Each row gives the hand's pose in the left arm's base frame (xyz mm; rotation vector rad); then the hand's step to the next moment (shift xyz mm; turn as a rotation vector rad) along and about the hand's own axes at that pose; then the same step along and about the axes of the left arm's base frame.
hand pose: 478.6 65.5 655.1 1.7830 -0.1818 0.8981
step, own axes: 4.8 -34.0 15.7 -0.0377 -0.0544 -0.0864
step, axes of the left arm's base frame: 28.7 1.7 -24.5 -0.0400 0.0859 -0.0535
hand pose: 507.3 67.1 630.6 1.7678 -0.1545 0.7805
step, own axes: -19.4 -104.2 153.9 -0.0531 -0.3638 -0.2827
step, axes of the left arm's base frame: 99.9 -106.5 -116.7 0.0116 0.3659 -0.2848
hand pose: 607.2 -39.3 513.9 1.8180 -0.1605 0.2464
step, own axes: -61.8 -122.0 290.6 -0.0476 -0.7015 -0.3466
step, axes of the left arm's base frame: -6.5 -250.5 -200.9 0.0920 0.5148 -0.5840
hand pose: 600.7 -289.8 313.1 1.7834 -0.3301 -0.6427
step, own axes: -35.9 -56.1 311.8 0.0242 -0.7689 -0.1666
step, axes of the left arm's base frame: -214.8 -210.9 -105.0 0.0395 0.3549 -0.7015
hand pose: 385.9 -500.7 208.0 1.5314 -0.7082 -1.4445
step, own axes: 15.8 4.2 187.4 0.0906 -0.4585 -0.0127
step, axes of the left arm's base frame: -179.3 -56.1 10.1 -0.0488 0.1266 -0.4474
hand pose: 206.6 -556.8 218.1 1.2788 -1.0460 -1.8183
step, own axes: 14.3 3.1 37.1 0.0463 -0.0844 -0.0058
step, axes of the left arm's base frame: -39.3 -5.2 4.2 -0.0144 -0.0030 -0.0953
